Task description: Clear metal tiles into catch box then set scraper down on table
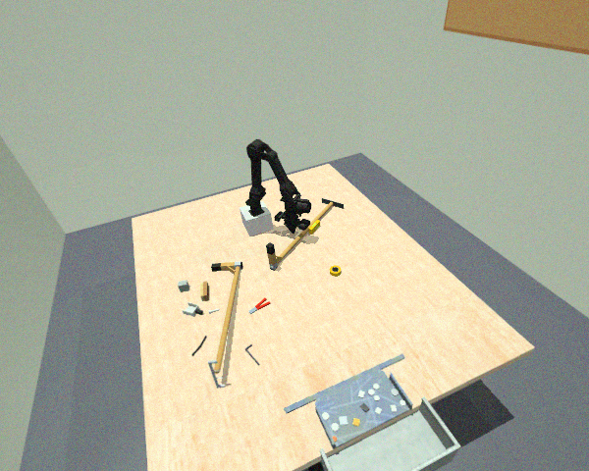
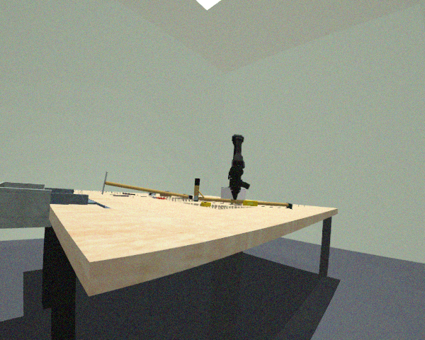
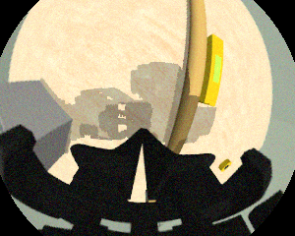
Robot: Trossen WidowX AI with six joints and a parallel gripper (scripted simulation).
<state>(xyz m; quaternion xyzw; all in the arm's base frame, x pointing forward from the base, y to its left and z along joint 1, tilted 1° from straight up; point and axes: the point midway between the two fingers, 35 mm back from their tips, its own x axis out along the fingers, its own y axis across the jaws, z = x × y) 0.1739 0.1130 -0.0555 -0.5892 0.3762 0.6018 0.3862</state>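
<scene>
The long scraper is 30 mm ahead of my gripper tip, 50 mm to the left of it and 50 mm above it. The rest, counted from my gripper tip: yellow spirit level 30 mm ahead, 120 mm to the left, 10 mm above; then yellow tape roll 340 mm ahead, 10 mm to the left; then wooden block 100 mm ahead, 530 mm to the right.
</scene>
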